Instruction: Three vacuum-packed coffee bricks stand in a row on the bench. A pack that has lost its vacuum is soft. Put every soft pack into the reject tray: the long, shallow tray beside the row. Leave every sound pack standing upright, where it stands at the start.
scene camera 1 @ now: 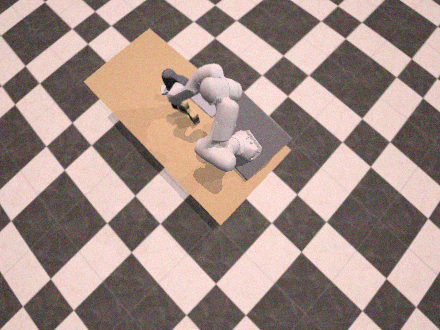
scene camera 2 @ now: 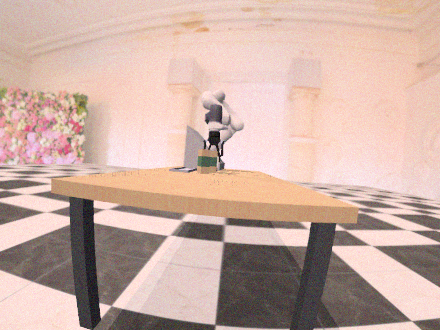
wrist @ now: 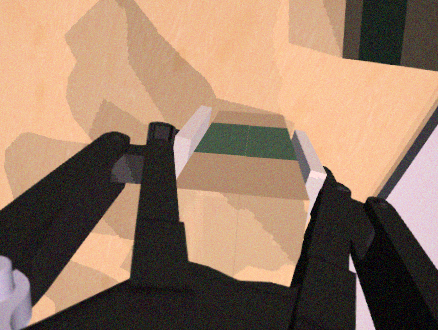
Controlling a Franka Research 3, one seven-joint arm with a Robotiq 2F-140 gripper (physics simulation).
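Note:
My gripper (scene camera 1: 184,107) (scene camera 2: 213,149) (wrist: 247,139) is shut on the middle coffee pack (wrist: 240,175), a tan brick with a green band. In the wrist view its pale pads lie against both sides, and the pack is upright. I make out no clear dent. Another pack (scene camera 1: 195,119) (wrist: 382,30) stands on the arm-base side of the row. The pack at the other end (scene camera 2: 207,162) stands upright in front of the gripper in scene camera 2; the gripper hides it in the wrist view. The shallow lilac reject tray (scene camera 1: 204,105) (scene camera 2: 182,169) (wrist: 420,175) lies beside the row.
The wooden bench (scene camera 1: 125,75) (scene camera 2: 200,192) (wrist: 250,65) carries everything. A dark grey slab (scene camera 1: 267,130) lies under and beside the arm's base. The arm (scene camera 1: 225,117) passes over part of the tray in scene camera 1. The neighbouring packs stand near the gripper.

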